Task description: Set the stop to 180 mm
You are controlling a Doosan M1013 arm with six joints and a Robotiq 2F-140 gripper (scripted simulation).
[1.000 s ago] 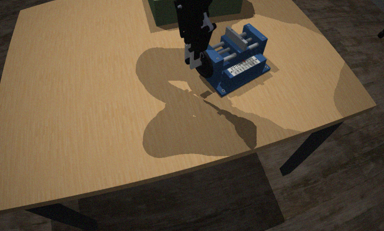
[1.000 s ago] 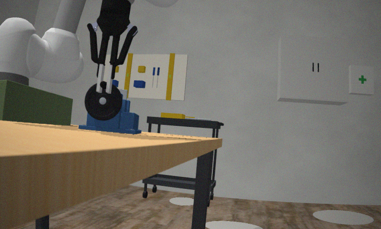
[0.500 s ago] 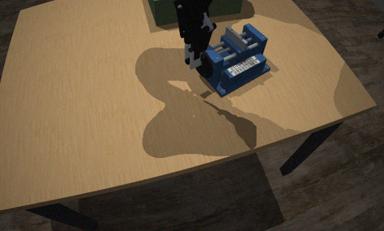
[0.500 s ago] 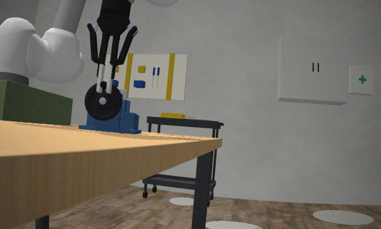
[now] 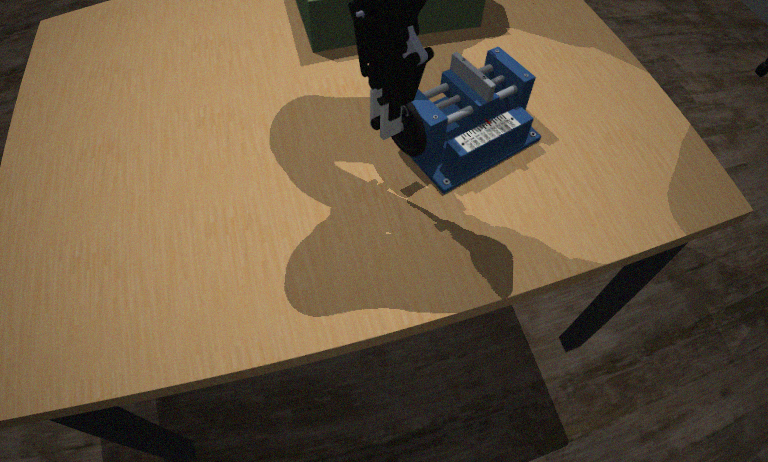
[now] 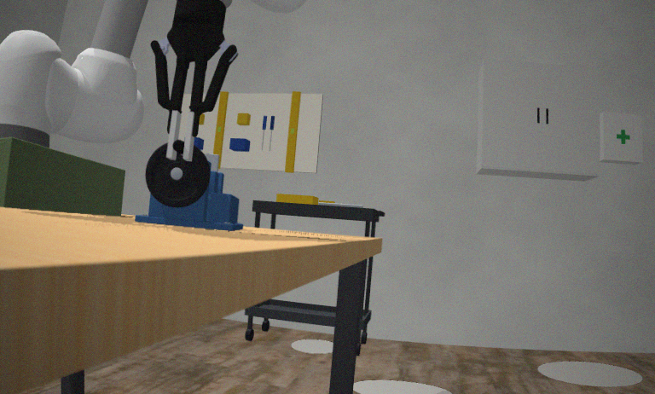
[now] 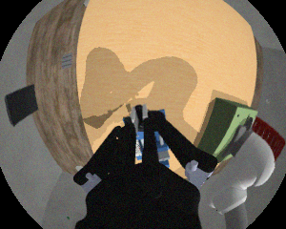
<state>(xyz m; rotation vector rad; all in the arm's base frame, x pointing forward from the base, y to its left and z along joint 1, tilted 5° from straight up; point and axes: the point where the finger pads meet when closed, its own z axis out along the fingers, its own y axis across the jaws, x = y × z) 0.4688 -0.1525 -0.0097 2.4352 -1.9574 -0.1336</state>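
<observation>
Right now the handwheel is 20 mm to the left of my hand, 20 mm below it and 10 mm behind it. Also, from my hand: stop plate (150 mm to the left, 40 mm below, 30 mm behind).
</observation>
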